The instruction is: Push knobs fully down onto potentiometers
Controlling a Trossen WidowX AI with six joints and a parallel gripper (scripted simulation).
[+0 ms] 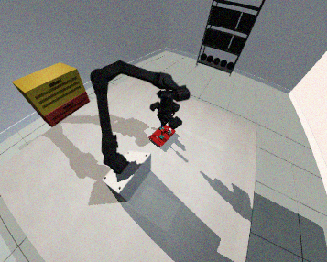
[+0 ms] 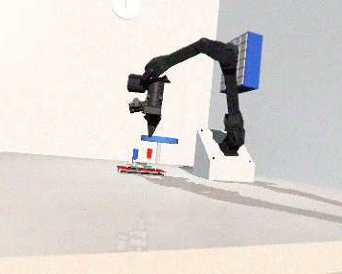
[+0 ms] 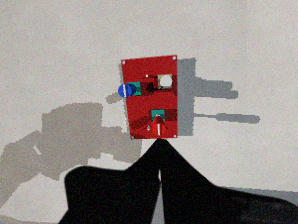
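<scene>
Now: gripper tip 5 cm above the red knob. From my gripper tip the other things lie so: blue knob: 6 cm below, 6 cm ahead, 3 cm to the left.
</scene>
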